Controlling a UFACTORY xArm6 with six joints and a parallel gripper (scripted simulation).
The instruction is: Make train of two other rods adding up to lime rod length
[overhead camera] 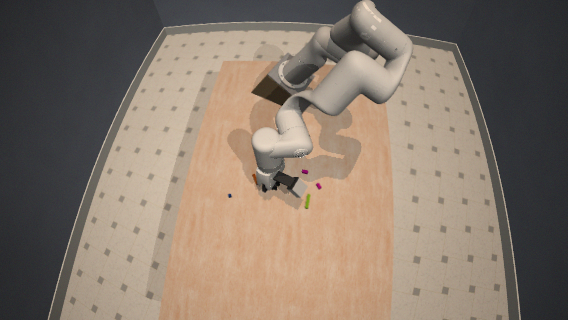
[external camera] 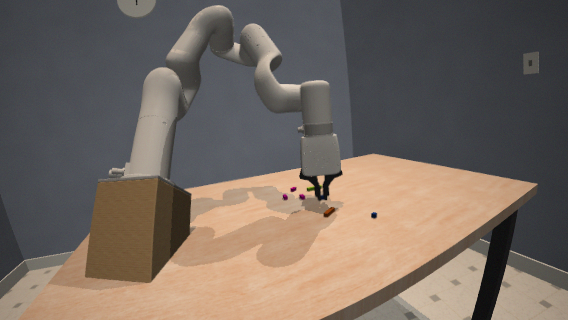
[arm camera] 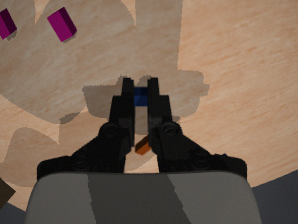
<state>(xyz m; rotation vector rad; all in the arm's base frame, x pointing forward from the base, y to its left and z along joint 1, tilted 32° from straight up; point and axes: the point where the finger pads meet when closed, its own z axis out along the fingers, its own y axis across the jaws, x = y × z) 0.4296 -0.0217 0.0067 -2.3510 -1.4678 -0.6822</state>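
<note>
The orange rod is 2 cm behind my hand, 7 cm to the right of it and 3 cm below it. From my hand the other things lie so: lime rod (4 cm ahead, 12 cm to the left, 3 cm below).
</note>
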